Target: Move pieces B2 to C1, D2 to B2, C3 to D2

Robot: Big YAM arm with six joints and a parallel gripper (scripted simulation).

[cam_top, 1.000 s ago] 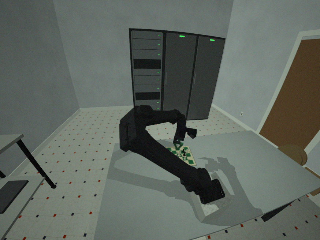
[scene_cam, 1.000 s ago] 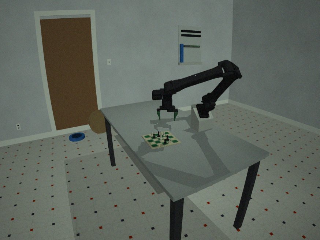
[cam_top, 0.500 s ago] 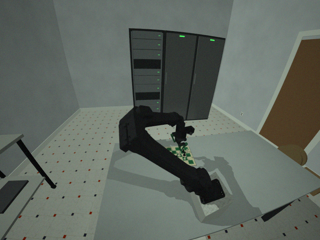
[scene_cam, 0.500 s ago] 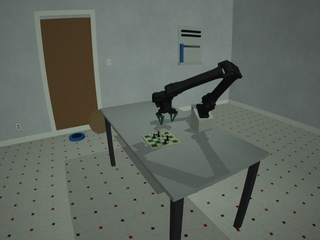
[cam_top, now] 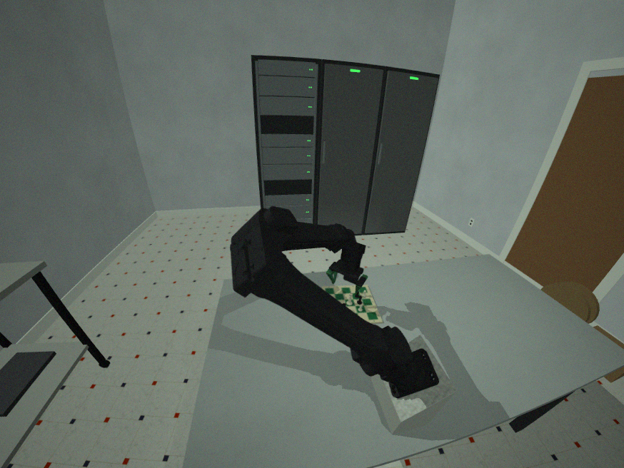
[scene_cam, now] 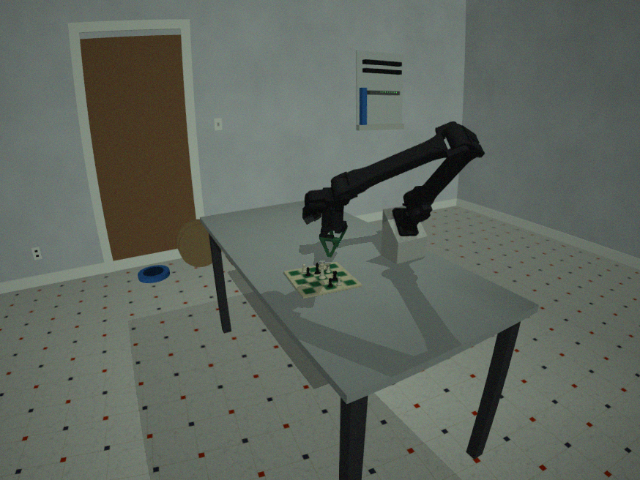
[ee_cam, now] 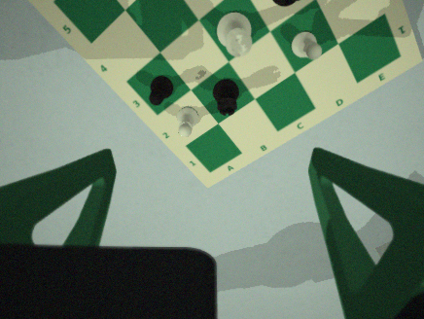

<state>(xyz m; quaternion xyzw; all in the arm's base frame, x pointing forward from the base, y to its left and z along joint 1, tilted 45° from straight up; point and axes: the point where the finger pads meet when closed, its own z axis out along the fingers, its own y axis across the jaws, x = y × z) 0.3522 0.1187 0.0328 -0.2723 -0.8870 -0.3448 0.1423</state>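
My hand is 9 cm above the tall white piece, 4 cm to the left of it and 3 cm short of it. Also, from my hand: chessboard 12 cm below, 4 cm to the right, 3 cm ahead.
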